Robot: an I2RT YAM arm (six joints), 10 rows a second.
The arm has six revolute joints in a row. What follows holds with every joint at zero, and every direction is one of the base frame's. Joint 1 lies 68.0 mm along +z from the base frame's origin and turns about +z. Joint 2 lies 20.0 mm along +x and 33.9 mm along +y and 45.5 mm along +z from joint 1 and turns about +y. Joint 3 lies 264.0 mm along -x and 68.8 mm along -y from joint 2 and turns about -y. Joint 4 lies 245.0 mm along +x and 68.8 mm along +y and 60.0 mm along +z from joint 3 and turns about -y. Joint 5 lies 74.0 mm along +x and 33.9 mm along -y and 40.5 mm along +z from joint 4 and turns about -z. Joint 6 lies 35.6 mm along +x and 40.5 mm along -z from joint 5 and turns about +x. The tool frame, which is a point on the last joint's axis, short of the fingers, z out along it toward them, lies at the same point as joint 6; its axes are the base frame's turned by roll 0.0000, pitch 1.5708 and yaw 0.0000 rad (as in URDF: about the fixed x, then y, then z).
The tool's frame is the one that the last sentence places.
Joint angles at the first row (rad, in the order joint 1, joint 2, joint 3, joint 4, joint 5, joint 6):
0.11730, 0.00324, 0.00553, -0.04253, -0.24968, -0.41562
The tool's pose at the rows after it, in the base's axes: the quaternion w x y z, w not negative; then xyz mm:
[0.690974, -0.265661, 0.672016, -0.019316, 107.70, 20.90, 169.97]
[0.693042, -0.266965, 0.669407, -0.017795, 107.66, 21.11, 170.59]
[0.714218, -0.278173, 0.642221, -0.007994, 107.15, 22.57, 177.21]
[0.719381, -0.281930, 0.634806, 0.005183, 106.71, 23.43, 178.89]
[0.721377, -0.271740, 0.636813, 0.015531, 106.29, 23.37, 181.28]
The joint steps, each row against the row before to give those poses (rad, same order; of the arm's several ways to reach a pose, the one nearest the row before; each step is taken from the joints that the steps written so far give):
0.00003, 0.00003, 0.00002, -0.00533, 0.01872, 0.00077
0.00037, 0.00003, -0.00002, 0.00576, -0.00496, 0.00038
0.00000, 0.00002, 0.00001, 0.06105, -0.04388, 0.00038
-0.00040, -0.00007, 0.00000, 0.01558, -0.02787, 0.01449
0.00003, 0.00035, 0.00688, -0.00005, 0.00042, 0.03090

